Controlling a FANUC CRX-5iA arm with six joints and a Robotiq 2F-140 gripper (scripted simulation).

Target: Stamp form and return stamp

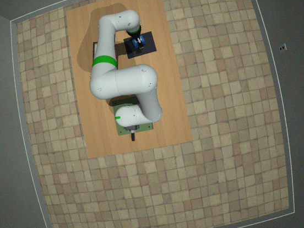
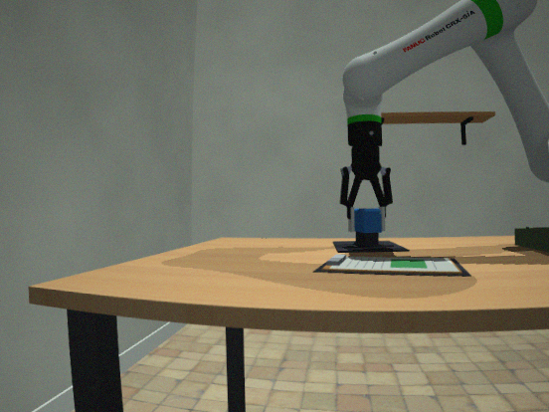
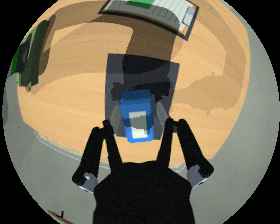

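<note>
The blue stamp is 20 mm below my hand. Round my hand: form: 50 mm behind, 300 mm to the left, 60 mm below; dark mat: 70 mm below.
</note>
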